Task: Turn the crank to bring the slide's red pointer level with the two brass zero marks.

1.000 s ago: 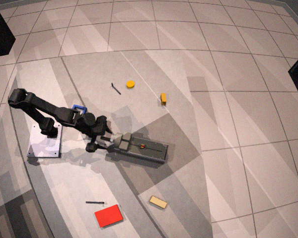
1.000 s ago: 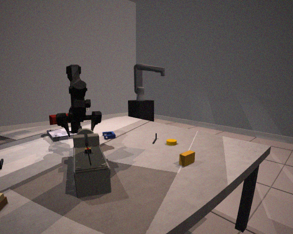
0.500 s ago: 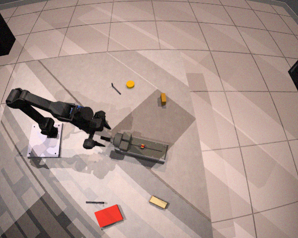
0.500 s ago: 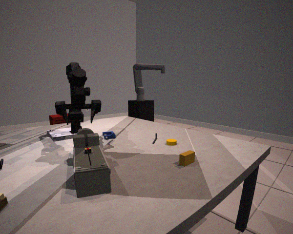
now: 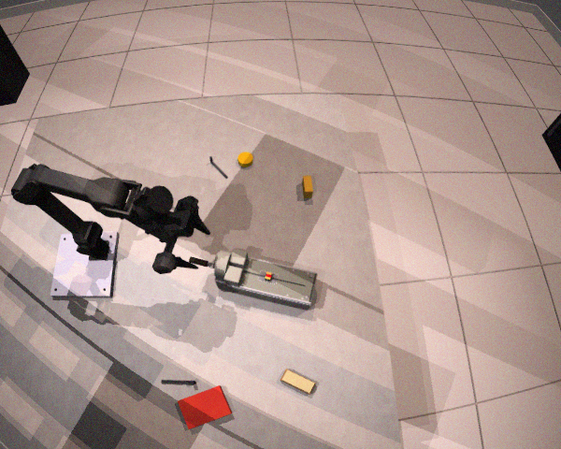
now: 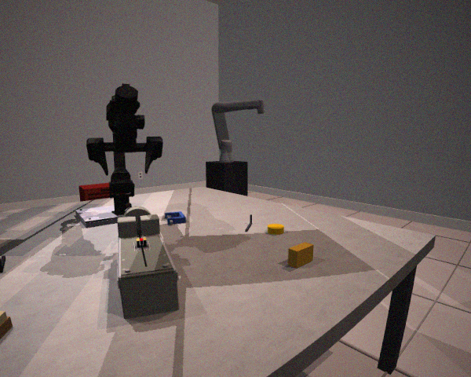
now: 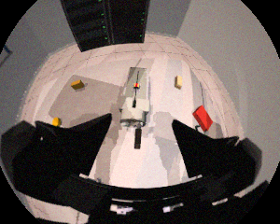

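The dark crank handle is 9 cm below my gripper tip, 3 cm behind it and 1 cm to the left of it. Also, from my gripper tip: blue block (24 cm to the left, 21 cm behind, 19 cm below); red plate (37 cm to the right, 19 cm below, 4 cm behind); red pointer (15 cm ahead, 12 cm below, 3 cm to the right).
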